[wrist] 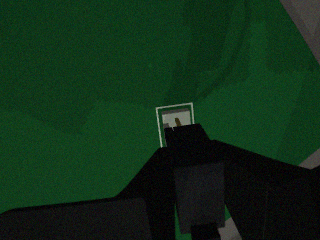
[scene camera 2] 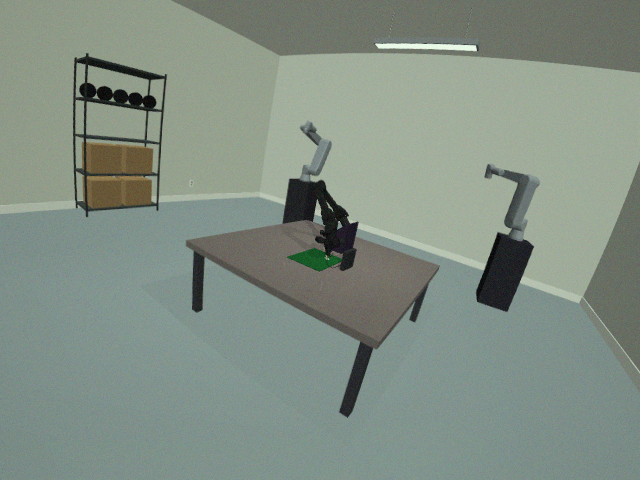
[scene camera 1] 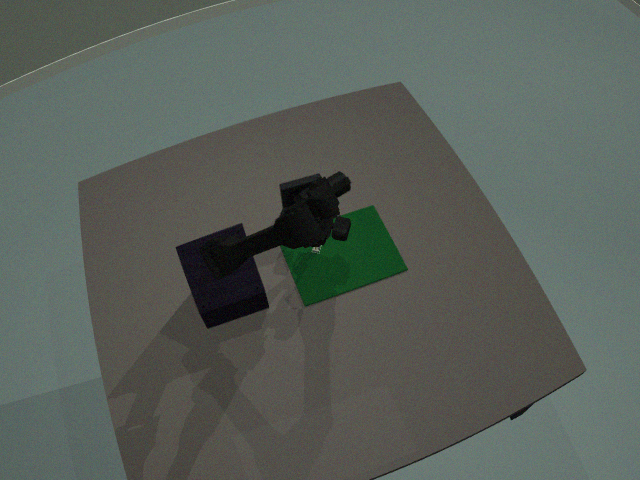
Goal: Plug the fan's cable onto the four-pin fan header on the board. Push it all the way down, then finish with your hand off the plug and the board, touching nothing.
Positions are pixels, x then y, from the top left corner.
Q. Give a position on a green board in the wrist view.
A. At 86, 86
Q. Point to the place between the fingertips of my gripper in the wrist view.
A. At 187, 153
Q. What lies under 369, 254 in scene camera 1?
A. A green board.
